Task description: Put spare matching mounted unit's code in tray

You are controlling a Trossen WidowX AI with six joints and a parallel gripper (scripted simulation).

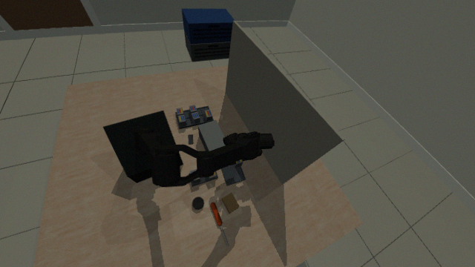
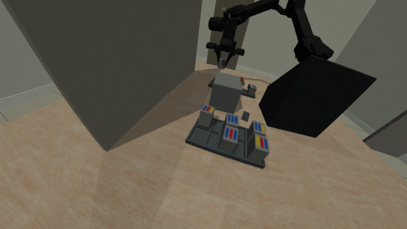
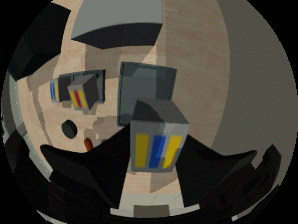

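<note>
Now: gripper tip 1 cm past the flat dark tray and 10 cm above it. From my gripper tip the other things lie so: brown block (9 cm behind, 13 cm to the right, 9 cm below); then mounted unit (3 cm behind, 19 cm to the left, 6 cm below); then black puck (22 cm behind, 6 cm to the right, 10 cm below).
</note>
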